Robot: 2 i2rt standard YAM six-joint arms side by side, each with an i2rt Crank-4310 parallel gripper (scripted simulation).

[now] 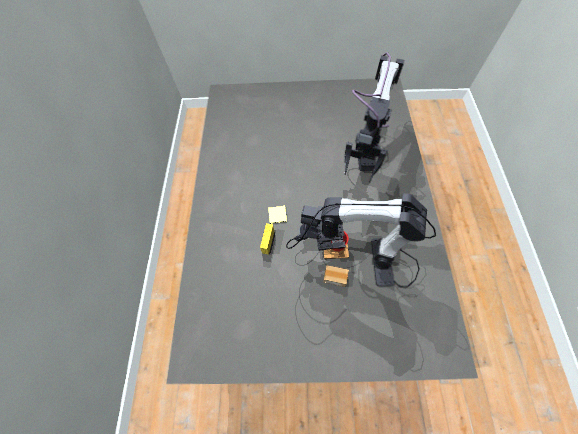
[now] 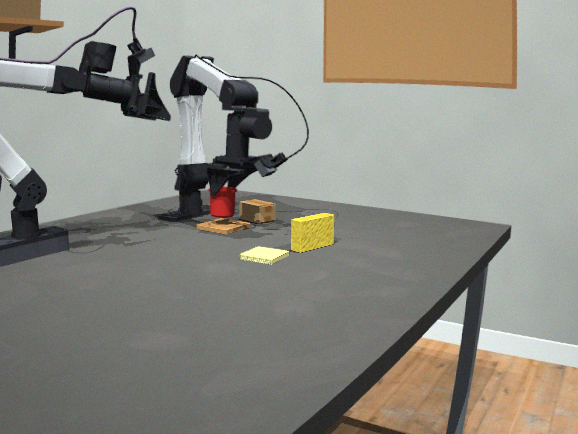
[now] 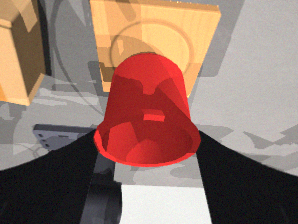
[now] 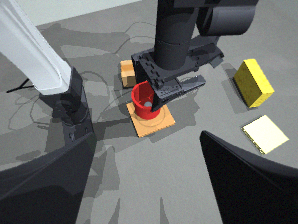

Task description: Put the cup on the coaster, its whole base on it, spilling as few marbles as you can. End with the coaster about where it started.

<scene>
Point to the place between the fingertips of my right gripper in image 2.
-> At 163, 118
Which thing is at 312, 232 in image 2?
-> A yellow sponge.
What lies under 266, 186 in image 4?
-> My right gripper.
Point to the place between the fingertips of my left gripper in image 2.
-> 221, 194
</scene>
